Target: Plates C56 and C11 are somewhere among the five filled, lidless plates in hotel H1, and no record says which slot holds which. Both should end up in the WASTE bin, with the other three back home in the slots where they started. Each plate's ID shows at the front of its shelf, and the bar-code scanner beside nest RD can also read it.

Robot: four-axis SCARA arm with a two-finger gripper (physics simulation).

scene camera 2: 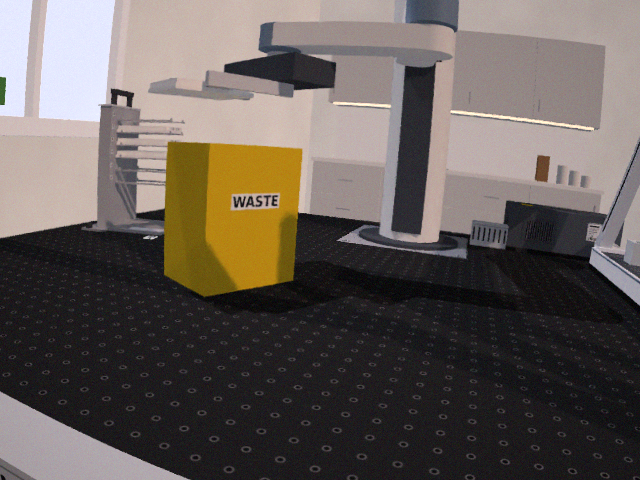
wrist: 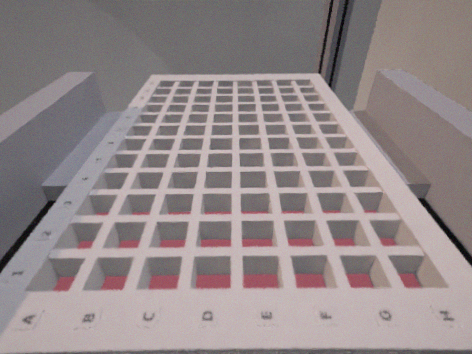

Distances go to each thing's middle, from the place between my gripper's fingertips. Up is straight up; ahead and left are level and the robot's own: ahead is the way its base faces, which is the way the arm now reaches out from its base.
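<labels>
So you can picture it, the dark grey box [scene camera 2: 572,227] is a long way behind my hand, well to the left of it and a good bit below it.
</labels>
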